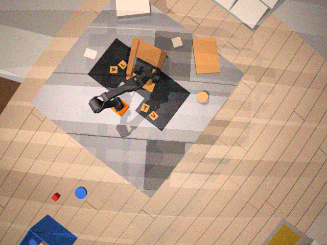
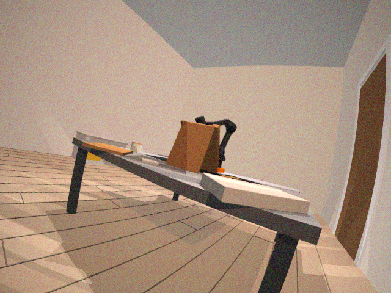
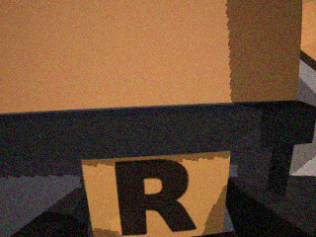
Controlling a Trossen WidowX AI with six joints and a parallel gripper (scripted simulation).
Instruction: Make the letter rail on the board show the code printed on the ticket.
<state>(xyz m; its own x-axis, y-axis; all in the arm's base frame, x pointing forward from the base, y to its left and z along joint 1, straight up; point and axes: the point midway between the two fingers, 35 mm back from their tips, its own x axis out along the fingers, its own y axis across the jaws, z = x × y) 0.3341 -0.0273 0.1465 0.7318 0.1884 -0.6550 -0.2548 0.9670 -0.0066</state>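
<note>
The white ticket lies 8 cm behind my gripper tip, 7 cm to the left of it and 8 cm below it. From my gripper tip the other things lie so: orange tile (right at my gripper tip); black mat (16 cm behind, 4 cm to the left, 15 cm below); small white block (34 cm ahead, 4 cm to the left, 15 cm below).
</note>
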